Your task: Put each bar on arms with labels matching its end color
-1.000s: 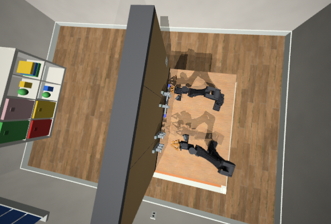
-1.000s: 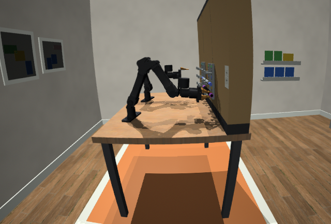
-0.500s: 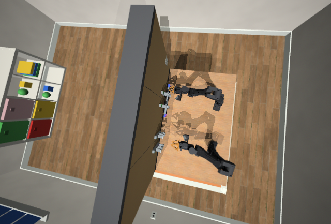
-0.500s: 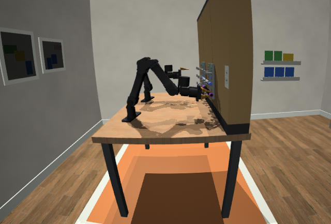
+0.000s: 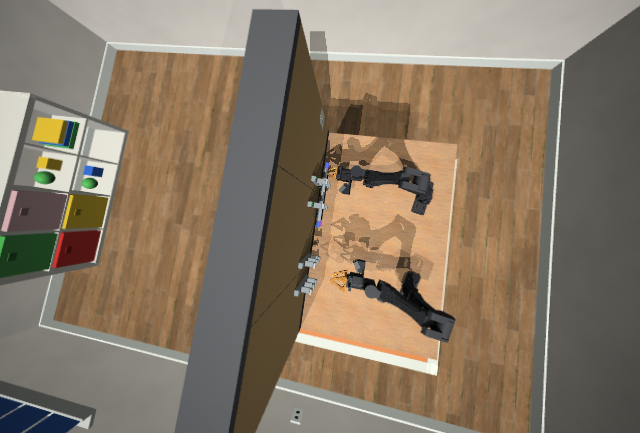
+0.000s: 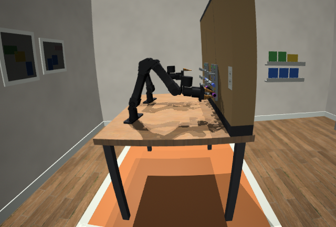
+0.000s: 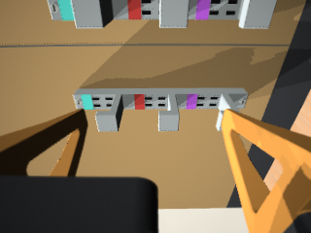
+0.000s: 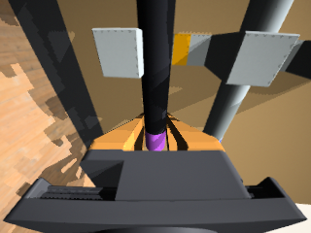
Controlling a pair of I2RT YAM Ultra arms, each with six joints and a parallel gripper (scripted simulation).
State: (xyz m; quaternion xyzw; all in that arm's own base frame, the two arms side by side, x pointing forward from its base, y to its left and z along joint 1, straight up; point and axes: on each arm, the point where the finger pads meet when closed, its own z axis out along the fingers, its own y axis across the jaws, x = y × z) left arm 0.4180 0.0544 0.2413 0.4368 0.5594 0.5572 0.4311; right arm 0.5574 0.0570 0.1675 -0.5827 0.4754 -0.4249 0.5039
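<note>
My right hand is 1 cm past the blue-ended bar, 13 cm to the right of it and 6 cm below it. Round my right hand: brown wall panel (9 cm ahead, 32 cm to the left, 26 cm above); then purple-ended bar (1 cm behind, 13 cm to the left).
</note>
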